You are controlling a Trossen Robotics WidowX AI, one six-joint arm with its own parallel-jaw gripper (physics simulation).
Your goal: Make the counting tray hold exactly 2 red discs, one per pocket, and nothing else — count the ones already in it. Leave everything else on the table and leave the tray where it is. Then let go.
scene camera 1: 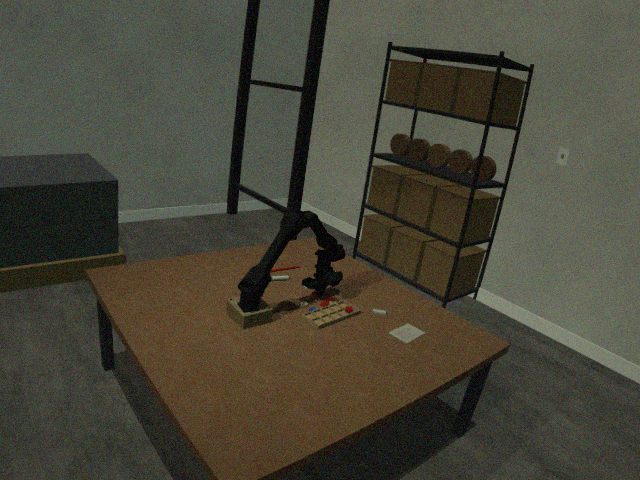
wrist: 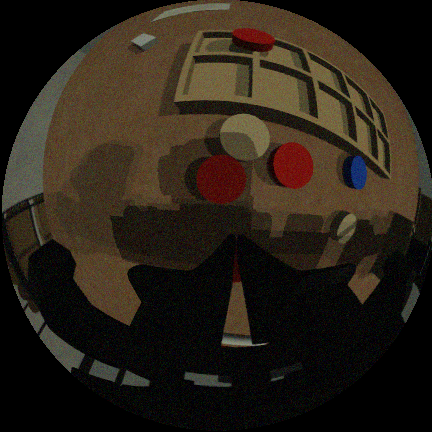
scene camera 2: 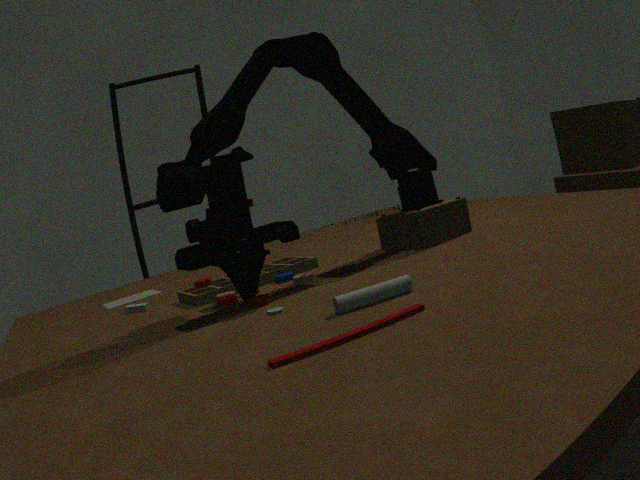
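Observation:
The tan counting tray lies in front of the arm. One red disc sits in a far pocket. Outside the tray, by its near wall, lie two red discs, a cream disc and a blue disc. A smaller cream disc lies nearer me. My gripper is shut, its tips down at the table just short of these discs. A sliver of red shows in the narrow gap, from a red disc lying at the tips.
A white cylinder and a red rod lie behind the arm. A small white block and a flat white sheet lie beyond the tray. A shelf rack stands off the table.

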